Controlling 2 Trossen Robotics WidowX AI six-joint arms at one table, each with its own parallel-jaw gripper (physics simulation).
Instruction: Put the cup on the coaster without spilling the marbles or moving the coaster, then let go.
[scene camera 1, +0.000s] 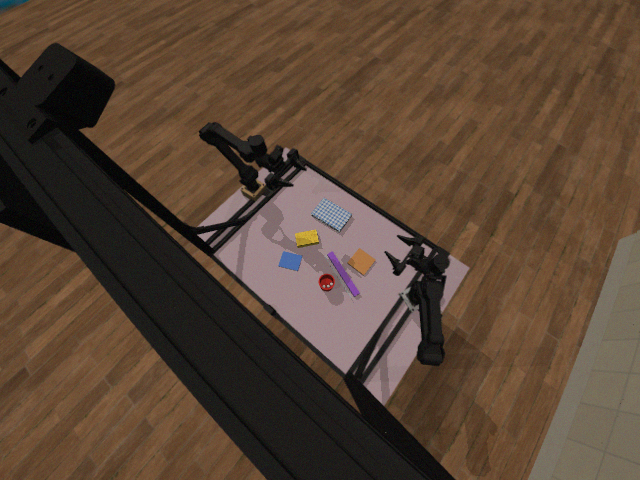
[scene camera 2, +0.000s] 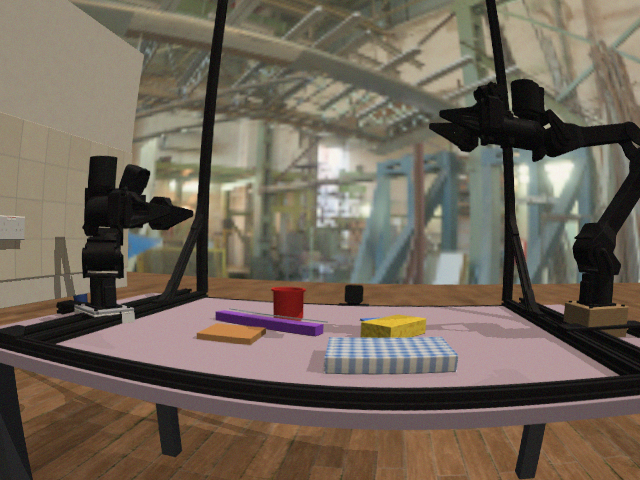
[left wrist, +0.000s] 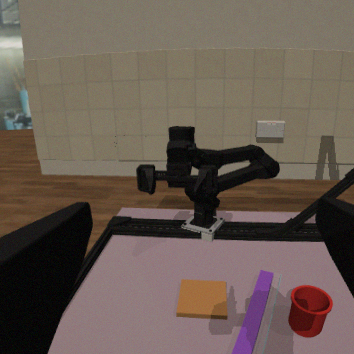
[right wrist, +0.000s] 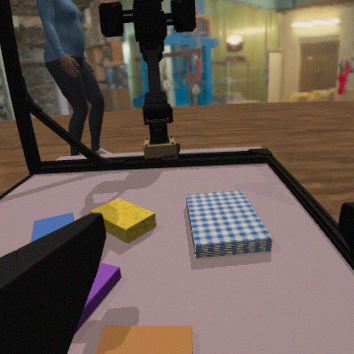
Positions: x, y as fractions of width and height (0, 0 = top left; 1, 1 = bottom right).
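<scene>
Scene camera 2 shows the left gripper (scene camera 2: 0.68, 0.25) and the right gripper (scene camera 2: 0.29, 0.44), together with a red cup (scene camera 2: 0.45, 0.63), a purple bar (scene camera 2: 0.48, 0.68) and an orange square (scene camera 2: 0.39, 0.70). In the left wrist view there are the red cup (left wrist: 0.87, 0.86) and the orange square (left wrist: 0.56, 0.84). The right wrist view shows the purple bar (right wrist: 0.30, 0.78). The red cup is out of frame in the right wrist view.
</scene>
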